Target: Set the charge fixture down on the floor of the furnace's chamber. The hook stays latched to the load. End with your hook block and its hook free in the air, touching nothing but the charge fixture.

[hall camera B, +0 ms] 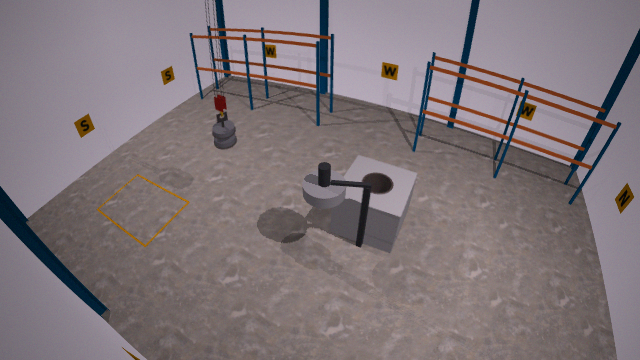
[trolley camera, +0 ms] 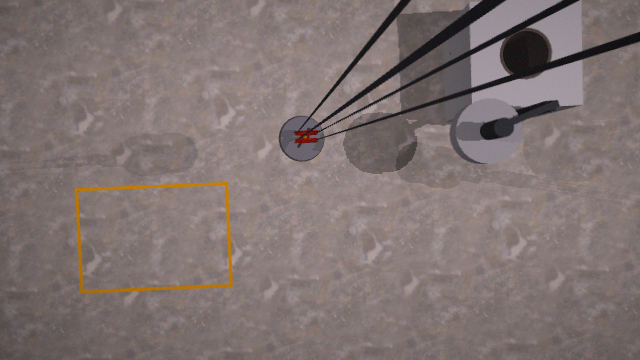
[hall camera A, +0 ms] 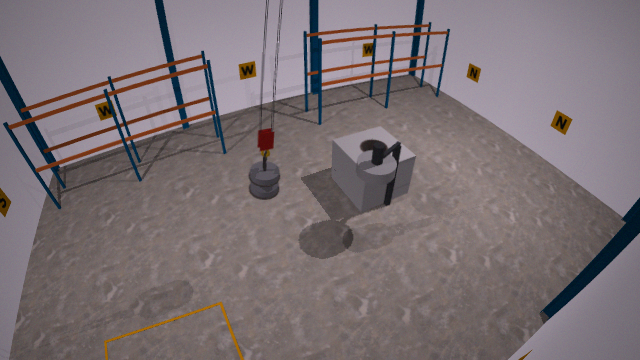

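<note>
The charge fixture [hall camera A: 264,189] [hall camera B: 224,140] [trolley camera: 301,154], a grey double-disc body, hangs upright in the air under the red hook block [hall camera A: 266,140] [hall camera B: 220,103]. My hook [hall camera A: 265,153] [hall camera B: 221,115] [trolley camera: 305,136] is latched to its dark stem. Its shadow lies on the floor, well apart from it. The furnace [hall camera A: 345,172] [hall camera B: 400,200] [trolley camera: 565,82] is a pale box to the right in the trolley view. The round chamber opening [hall camera A: 369,145] [hall camera B: 378,183] [trolley camera: 524,46] in its top is uncovered. The chamber's floor cannot be made out.
A grey round lid [hall camera A: 376,171] [hall camera B: 324,196] [trolley camera: 480,152] hangs from a dark swing arm beside the furnace, between fixture and opening's near side. Racks [hall camera A: 124,137] [hall camera A: 320,100] [hall camera B: 318,105] [hall camera B: 510,135] line the west wall. An orange rectangle [hall camera A: 163,322] [hall camera B: 163,189] [trolley camera: 152,186] marks the floor.
</note>
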